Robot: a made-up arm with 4 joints. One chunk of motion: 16 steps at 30 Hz.
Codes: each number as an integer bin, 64 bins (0 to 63) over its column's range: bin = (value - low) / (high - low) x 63, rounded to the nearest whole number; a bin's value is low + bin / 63 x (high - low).
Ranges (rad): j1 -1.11..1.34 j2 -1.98..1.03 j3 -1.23..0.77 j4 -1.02..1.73
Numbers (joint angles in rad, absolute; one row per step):
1: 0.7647 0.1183 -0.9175 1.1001
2: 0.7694 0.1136 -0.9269 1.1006
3: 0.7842 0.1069 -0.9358 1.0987
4: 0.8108 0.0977 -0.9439 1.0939
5: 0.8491 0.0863 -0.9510 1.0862
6: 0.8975 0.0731 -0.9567 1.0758
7: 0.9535 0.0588 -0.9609 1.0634
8: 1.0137 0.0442 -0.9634 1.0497
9: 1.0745 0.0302 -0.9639 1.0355
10: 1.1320 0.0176 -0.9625 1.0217
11: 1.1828 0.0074 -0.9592 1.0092
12: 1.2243 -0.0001 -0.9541 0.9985
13: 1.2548 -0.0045 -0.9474 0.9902
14: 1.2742 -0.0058 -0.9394 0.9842
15: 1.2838 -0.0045 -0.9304 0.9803
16: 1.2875 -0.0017 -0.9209 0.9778
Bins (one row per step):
1: 48 44 10 49
2: 48 44 10 49
3: 49 44 9 49
4: 49 43 9 48
5: 50 43 9 48
6: 52 43 9 48
7: 53 43 8 48
8: 55 42 8 47
9: 56 42 8 47
10: 58 42 8 47
11: 59 42 9 46
12: 60 41 9 46
13: 61 41 9 46
14: 61 41 9 46
15: 62 41 9 46
16: 62 41 10 46

